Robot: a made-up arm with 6 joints. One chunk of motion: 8 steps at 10 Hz.
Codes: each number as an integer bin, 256 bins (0 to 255) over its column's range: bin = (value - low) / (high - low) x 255, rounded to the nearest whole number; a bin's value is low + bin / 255 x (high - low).
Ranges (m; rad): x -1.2..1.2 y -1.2..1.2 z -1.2..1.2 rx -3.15..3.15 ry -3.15..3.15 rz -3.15..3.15
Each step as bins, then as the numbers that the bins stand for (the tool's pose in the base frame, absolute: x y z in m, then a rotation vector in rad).
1 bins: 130 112 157 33 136 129
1 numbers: 0.0235 -0.1459 0.2776 -2.3347 0.2100 0.0371
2 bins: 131 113 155 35 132 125
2 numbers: 0.0329 -0.1365 0.2588 -2.2853 0.1112 -0.0618
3 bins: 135 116 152 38 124 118
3 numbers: 0.0706 -0.1082 0.2306 -2.2112 -0.0865 -0.2347
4 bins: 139 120 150 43 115 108
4 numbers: 0.1082 -0.0706 0.2118 -2.0876 -0.3088 -0.4818
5 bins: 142 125 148 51 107 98
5 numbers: 0.1365 -0.0235 0.1929 -1.8900 -0.5065 -0.7288
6 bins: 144 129 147 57 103 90
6 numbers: 0.1553 0.0141 0.1835 -1.7418 -0.6053 -0.9265
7 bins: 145 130 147 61 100 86
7 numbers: 0.1647 0.0235 0.1835 -1.6429 -0.6794 -1.0253
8 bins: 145 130 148 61 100 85
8 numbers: 0.1647 0.0235 0.1929 -1.6429 -0.6794 -1.0500
